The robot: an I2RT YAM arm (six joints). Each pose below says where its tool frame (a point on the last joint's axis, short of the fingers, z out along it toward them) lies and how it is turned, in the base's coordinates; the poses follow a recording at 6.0 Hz.
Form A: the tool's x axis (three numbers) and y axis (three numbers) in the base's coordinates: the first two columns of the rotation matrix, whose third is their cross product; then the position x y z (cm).
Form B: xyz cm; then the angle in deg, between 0 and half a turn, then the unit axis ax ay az. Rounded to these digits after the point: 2 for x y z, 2 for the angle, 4 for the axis.
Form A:
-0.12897, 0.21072, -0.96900, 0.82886, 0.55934, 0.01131, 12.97, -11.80, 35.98
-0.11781, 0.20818, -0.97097, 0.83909, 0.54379, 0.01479, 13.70, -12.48, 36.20
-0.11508, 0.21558, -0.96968, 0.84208, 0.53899, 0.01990, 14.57, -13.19, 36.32
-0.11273, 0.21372, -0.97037, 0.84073, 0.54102, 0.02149, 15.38, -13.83, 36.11
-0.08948, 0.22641, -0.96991, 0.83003, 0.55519, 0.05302, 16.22, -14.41, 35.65
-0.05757, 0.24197, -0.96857, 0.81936, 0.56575, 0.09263, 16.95, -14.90, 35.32
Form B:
12.97, -11.80, 35.98, 114.09, 0.4453, 0.8289, -0.3386
13.70, -12.48, 36.20, 113.98, 0.4530, 0.8220, -0.3452
14.57, -13.19, 36.32, 114.19, 0.4572, 0.8204, -0.3434
15.38, -13.83, 36.11, 113.97, 0.4568, 0.8207, -0.3431
16.22, -14.41, 35.65, 112.70, 0.4625, 0.8240, -0.3272
16.95, -14.90, 35.32, 111.18, 0.4724, 0.8252, -0.3096

